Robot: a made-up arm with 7 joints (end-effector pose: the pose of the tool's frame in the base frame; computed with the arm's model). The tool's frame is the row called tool.
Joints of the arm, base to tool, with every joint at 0 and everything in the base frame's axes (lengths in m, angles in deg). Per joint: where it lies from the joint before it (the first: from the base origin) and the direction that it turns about. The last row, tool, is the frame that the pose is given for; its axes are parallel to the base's.
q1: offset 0 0 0.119 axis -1 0 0
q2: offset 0.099 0.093 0.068 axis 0 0 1
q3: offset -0.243 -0.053 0.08 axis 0 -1 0
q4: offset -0.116 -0.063 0.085 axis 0 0 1
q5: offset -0.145 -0.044 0.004 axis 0 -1 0
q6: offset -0.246 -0.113 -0.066 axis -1 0 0
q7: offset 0.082 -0.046 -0.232 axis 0 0 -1
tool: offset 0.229 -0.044 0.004
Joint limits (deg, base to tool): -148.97..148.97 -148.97..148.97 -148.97..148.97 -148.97..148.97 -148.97..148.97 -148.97..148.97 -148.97..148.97
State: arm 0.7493 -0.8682 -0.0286 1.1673 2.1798 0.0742 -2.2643
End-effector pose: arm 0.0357 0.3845 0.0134 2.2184 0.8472 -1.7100
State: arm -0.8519 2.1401 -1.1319 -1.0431 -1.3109 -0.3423 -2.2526
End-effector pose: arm -0.0998 -0.4877 0.3548 0.7165 1.0882 2.2778
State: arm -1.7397 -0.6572 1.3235 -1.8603 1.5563 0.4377 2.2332
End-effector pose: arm -0.0216 0.4091 0.3411 1.1973 0.2298 0.8478
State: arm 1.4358 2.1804 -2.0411 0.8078 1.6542 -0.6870 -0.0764
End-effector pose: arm 0.2062 0.0481 0.0728 -0.3355 2.1061 0.0498
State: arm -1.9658 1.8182 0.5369 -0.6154 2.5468 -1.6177 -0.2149
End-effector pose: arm 0.1973 -0.0485 -0.3511 0.1644 1.7689 0.6472
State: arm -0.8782 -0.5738 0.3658 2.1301 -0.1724 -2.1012 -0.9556
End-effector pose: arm -0.3168 -0.1962 0.4365 2.4599 0.1418 1.9101
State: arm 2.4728 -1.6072 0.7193 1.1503 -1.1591 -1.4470 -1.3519
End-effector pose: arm -0.0580 -0.4274 -0.3802 -1.6856 -0.1272 0.3900
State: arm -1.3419 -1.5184 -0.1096 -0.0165 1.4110 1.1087 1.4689
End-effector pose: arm -0.5300 0.0495 0.8150 -1.5453 0.1225 -2.5962
